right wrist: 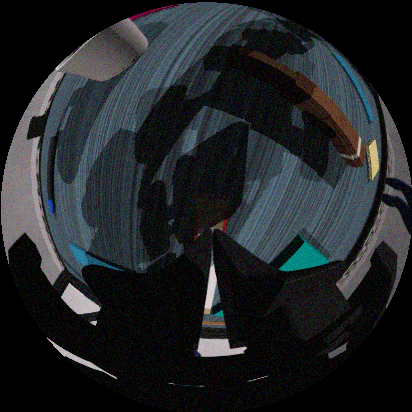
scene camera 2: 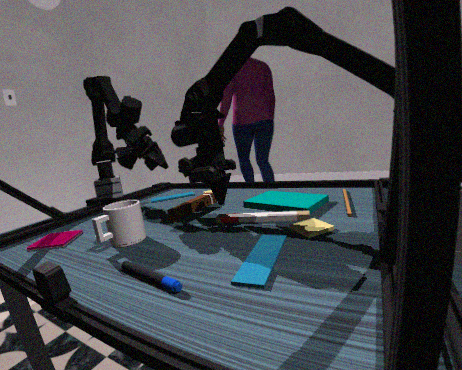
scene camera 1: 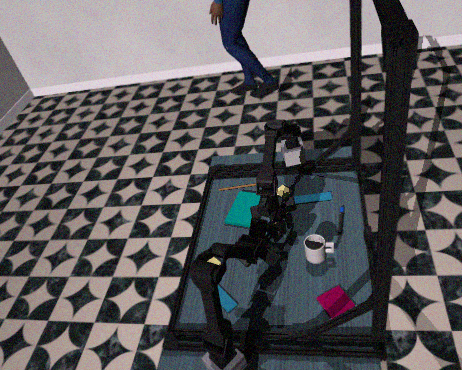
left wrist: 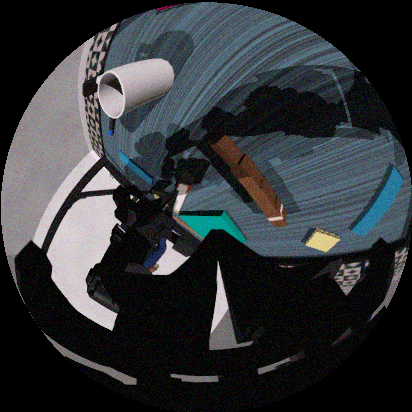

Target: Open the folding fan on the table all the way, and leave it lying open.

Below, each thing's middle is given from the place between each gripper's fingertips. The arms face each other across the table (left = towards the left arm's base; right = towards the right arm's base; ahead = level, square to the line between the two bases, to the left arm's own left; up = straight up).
My right hand is 4 cm short of the folding fan (right wrist: 294,86), 15 cm to the right of it and 3 cm above it. The rest, counted from my right hand: teal book (scene camera 2: 277,201) 17 cm ahead, 8 cm to the right, 3 cm below.
Right now my left hand is 120 mm above the folding fan, 40 mm to the left of it and 40 mm short of it. Also, from my left hand: teal book: 270 mm to the right, 180 mm ahead, 130 mm below.
